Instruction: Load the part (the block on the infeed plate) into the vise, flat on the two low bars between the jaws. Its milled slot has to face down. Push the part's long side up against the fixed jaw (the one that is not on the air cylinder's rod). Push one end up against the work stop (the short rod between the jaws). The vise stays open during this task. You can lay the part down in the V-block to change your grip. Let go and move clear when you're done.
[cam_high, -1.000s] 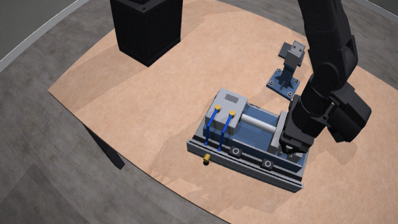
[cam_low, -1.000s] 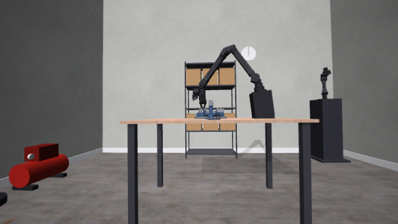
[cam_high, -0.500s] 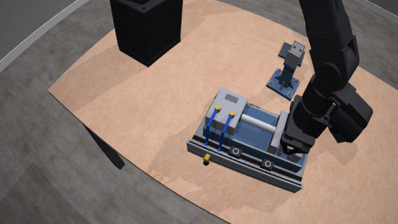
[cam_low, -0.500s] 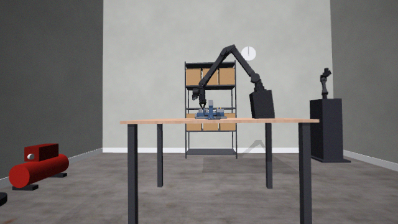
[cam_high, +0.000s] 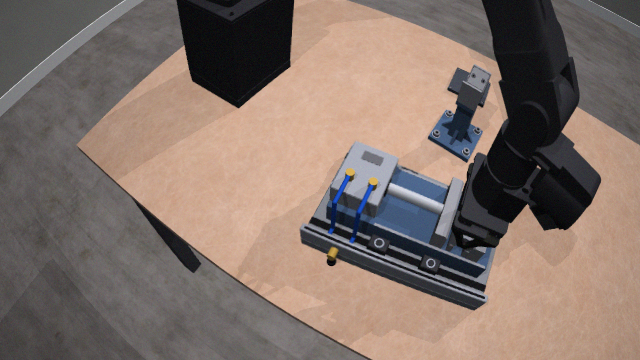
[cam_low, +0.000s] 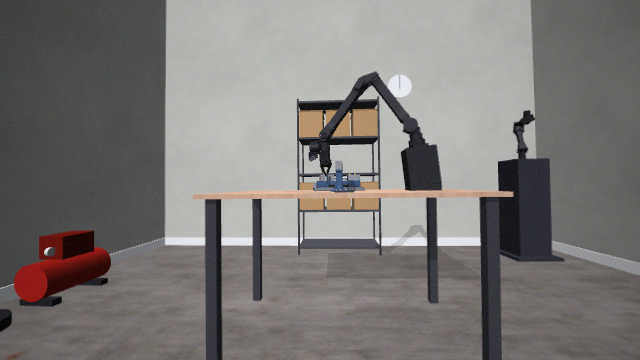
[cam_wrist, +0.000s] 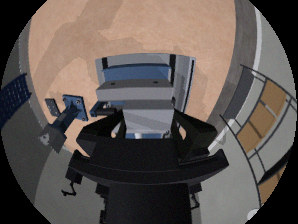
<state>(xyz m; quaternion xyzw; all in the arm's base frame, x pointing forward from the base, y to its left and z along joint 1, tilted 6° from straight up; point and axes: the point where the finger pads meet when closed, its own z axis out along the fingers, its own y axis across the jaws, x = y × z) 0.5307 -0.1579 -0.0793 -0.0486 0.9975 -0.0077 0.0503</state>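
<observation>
My hand is 1 cm above the grey part. Also, from my hand: moving jaw: 4 cm behind, 2 cm to the left, 2 cm below; fixed jaw: 3 cm ahead, 2 cm to the left, 2 cm below; work stop: 7 cm to the left, 1 cm below, 1 cm behind.
</observation>
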